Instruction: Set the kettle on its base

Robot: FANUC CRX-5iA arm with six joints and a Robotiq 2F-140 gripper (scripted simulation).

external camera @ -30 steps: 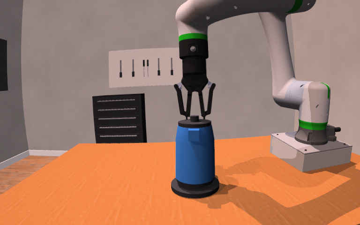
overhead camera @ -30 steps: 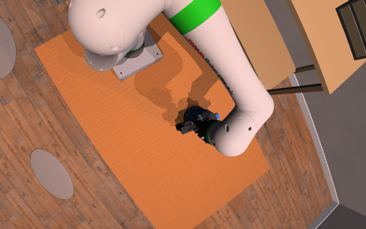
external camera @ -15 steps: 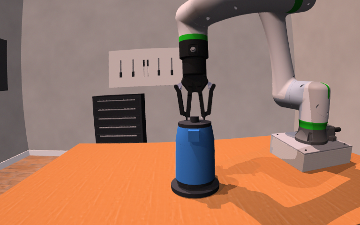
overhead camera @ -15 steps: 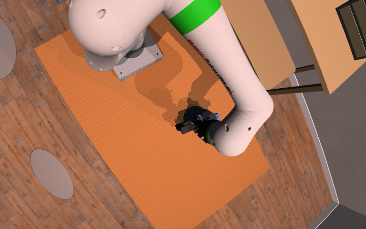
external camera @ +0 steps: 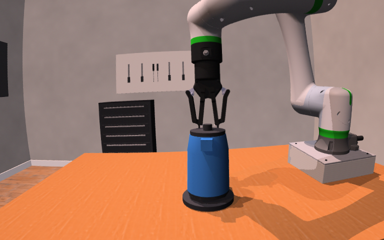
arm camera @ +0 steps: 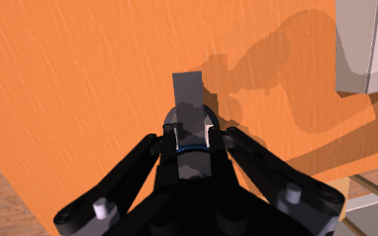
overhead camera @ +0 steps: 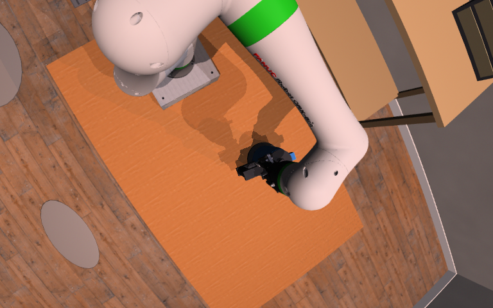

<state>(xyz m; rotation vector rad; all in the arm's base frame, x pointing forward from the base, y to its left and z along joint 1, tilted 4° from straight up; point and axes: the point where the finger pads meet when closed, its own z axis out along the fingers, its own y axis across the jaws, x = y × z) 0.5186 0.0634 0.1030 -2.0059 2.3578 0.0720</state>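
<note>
Now: hand 10 mm short of the blue kettle, 30 mm to the right of it and 50 mm above it. The rest, counted from my hand: dark round base 10 mm ahead, 70 mm to the left, 170 mm below.
</note>
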